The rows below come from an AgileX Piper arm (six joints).
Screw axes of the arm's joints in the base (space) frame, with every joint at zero. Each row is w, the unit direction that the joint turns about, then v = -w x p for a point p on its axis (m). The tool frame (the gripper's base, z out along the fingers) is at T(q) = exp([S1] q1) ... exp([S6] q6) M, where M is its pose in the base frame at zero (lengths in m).
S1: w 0 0 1 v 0 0 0
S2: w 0 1 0 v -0.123 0 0
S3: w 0 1 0 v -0.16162 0 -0.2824
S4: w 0.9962 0 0.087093 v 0 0.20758 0
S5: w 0 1 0 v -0.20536 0 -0.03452
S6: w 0.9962 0 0.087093 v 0 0.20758 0
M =
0.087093 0 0.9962 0.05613
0 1 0 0
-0.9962 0 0.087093 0.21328
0 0 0 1
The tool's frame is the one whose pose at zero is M.
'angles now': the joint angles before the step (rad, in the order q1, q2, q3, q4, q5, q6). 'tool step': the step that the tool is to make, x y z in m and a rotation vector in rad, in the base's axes. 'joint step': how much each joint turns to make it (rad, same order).
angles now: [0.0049 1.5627 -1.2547 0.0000 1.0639 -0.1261]
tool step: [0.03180 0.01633 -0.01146 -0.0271 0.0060 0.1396]
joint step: [0.0471 0.1199 -0.1002 0.0000 -0.0129 -0.0963]
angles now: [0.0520 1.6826 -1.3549 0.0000 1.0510 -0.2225]
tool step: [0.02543 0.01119 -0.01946 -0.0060 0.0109 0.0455]
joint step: [0.0266 0.1062 -0.0649 0.0000 -0.0300 -0.0196]
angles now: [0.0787 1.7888 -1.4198 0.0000 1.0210 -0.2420]
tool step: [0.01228 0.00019 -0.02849 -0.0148 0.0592 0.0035]
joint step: [0.0001 0.0830 -0.0092 -0.0107 -0.0137 0.0000]
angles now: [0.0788 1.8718 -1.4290 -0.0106 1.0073 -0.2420]
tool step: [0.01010 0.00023 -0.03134 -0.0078 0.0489 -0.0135]
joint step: [0.0000 0.0823 0.0000 -0.0079 -0.0328 0.0173]
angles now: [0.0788 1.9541 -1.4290 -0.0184 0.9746 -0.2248]
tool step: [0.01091 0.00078 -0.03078 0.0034 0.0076 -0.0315]
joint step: [0.0000 0.0799 0.0001 -0.0022 -0.0721 0.0342]
